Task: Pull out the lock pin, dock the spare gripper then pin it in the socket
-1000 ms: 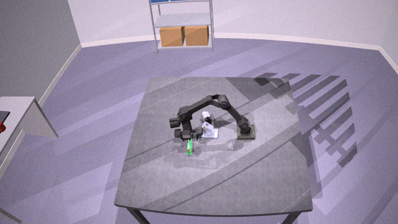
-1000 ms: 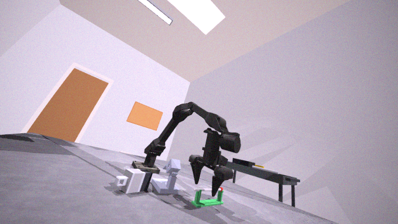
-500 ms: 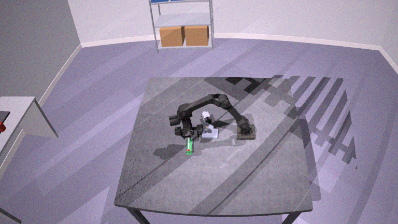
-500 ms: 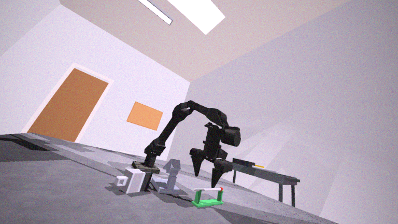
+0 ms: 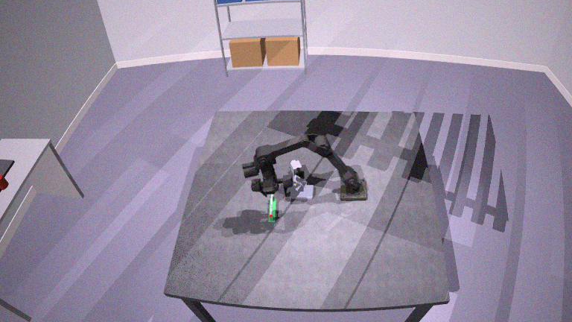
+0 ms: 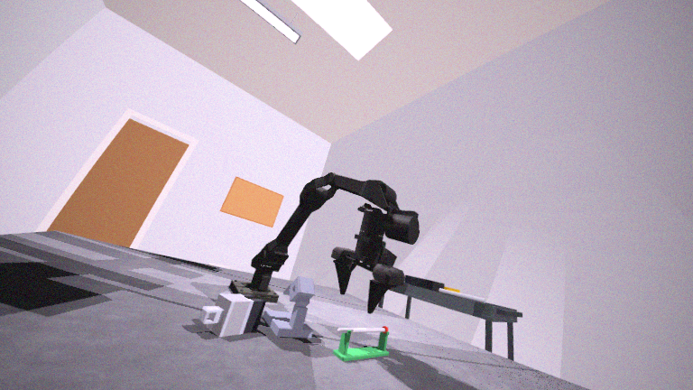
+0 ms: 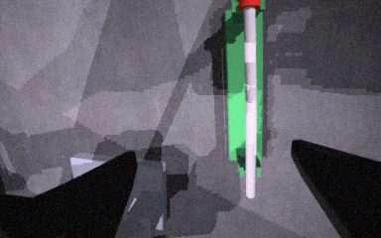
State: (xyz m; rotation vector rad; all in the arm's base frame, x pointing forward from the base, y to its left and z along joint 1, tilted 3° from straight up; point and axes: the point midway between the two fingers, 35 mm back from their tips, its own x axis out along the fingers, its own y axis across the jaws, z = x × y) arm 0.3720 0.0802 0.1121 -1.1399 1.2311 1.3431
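Right now the spare gripper is 23 cm to the right of my gripper tip, 8 cm behind it and 6 cm below it. The rest, counted from my gripper tip: green cradle: 7 cm below, 3 cm to the left, 2 cm ahead; then mount: 10 cm behind, 9 cm to the right, 4 cm below.
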